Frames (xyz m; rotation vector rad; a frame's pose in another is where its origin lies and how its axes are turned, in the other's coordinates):
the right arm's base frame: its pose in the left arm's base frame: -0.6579 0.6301 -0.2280 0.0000 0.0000 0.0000
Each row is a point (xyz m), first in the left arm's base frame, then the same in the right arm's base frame.
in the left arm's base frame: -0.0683 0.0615 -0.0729
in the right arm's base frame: 0.5896 -0.5686 0.1551
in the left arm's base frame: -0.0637 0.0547 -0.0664
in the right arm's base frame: 0.5942 -0.5754 0.1616
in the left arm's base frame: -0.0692 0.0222 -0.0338
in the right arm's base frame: 0.5887 -0.6079 0.1942
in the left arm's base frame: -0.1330 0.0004 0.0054
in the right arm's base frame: 0.5249 -0.6297 0.2334
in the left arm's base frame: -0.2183 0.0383 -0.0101
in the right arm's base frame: 0.4396 -0.5918 0.2179
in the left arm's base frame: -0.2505 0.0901 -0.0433
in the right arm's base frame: 0.4074 -0.5400 0.1847
